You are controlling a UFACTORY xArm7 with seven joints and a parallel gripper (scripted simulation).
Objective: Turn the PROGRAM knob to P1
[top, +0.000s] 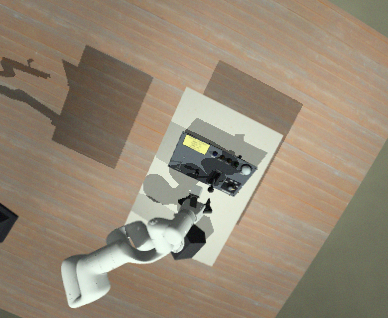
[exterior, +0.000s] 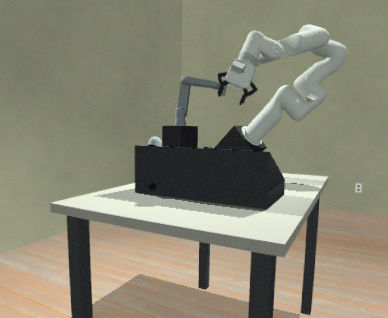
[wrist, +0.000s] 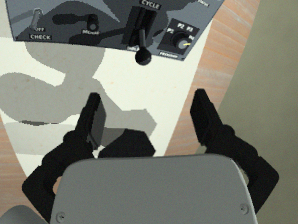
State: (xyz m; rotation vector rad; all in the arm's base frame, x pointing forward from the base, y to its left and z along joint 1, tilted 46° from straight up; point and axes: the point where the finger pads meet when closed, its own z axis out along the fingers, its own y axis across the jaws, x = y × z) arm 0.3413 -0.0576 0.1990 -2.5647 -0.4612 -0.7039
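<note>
Now: the small knob 6 cm ahead of my hand, 5 cm to the left of it and 25 cm below it. Round my hand: dark grey console 11 cm ahead, 28 cm below; then cycle lever 6 cm ahead, 7 cm to the right, 24 cm below.
</note>
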